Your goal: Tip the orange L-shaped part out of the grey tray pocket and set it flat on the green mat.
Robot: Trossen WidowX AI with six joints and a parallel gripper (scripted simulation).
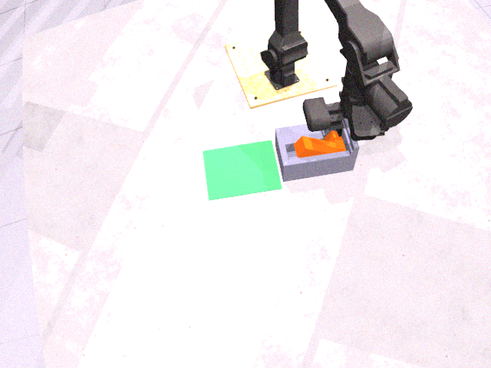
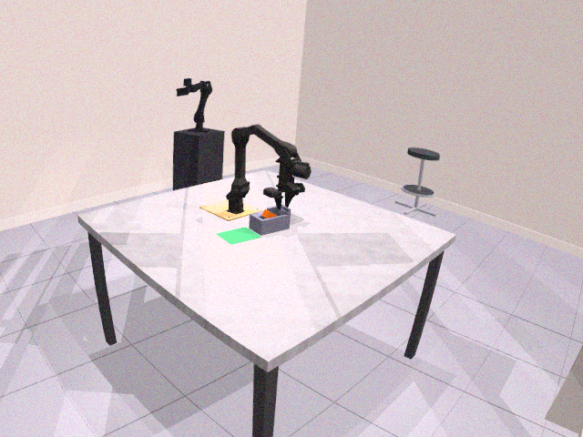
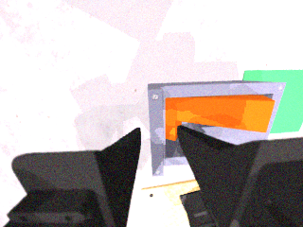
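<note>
My gripper tip is now 2 cm past the orange L-shaped part, 4 cm to the left of it and 3 cm above it. The rest, counted from my gripper tip: grey tray (2 cm behind, 6 cm to the right, 9 cm below); green mat (7 cm behind, 21 cm to the right, 9 cm below).
</note>
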